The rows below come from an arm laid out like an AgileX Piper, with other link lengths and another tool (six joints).
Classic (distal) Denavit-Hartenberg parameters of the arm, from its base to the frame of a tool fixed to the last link. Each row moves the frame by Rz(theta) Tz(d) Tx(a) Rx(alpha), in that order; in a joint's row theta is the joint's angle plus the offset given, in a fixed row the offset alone. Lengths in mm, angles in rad.
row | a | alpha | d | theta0
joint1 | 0 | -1.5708 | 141.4 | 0
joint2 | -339.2 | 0 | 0 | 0.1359
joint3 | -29.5 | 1.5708 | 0 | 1.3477
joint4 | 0 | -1.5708 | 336 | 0
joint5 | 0 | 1.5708 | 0 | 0
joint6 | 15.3 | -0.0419 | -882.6 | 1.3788
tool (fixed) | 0 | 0 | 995.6 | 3.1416
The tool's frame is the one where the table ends.
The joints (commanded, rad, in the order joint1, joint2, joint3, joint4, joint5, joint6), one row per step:
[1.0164, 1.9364, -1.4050, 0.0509, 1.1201, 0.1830]
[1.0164, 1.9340, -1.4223, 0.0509, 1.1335, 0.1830]
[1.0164, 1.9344, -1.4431, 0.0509, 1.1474, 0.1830]
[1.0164, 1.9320, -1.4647, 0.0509, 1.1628, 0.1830]
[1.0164, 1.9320, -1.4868, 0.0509, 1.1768, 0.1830]
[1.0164, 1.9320, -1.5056, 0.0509, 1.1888, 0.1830]
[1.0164, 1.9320, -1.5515, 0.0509, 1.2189, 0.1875]
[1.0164, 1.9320, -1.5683, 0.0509, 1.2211, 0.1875]
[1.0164, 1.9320, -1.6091, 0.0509, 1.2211, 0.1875]
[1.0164, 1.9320, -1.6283, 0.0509, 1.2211, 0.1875]
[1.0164, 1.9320, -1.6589, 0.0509, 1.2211, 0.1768]
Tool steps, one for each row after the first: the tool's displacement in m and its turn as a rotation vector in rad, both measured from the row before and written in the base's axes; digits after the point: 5 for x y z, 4 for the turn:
[0.00113, 0.00193, 0.00692, 0.0055, -0.0031, 0.0006]
[0.00155, 0.00261, 0.00674, 0.0057, -0.0032, 0.0006]
[0.00134, 0.00229, 0.00850, 0.0075, -0.0043, 0.0007]
[0.00150, 0.00254, 0.00753, 0.0070, -0.0041, 0.0007]
[0.00121, 0.00204, 0.00645, 0.0059, -0.0034, 0.0006]
[0.00283, 0.00445, 0.01583, 0.0137, -0.0076, -0.0030]
[0.00141, 0.00229, 0.00628, 0.0124, -0.0077, 0.0001]
[0.00351, 0.00567, 0.01569, 0.0347, -0.0215, 0.0000]
[0.00153, 0.00248, 0.00748, 0.0163, -0.0101, 0.0000]
[0.00182, 0.00379, 0.01202, 0.0256, -0.0177, 0.0106]

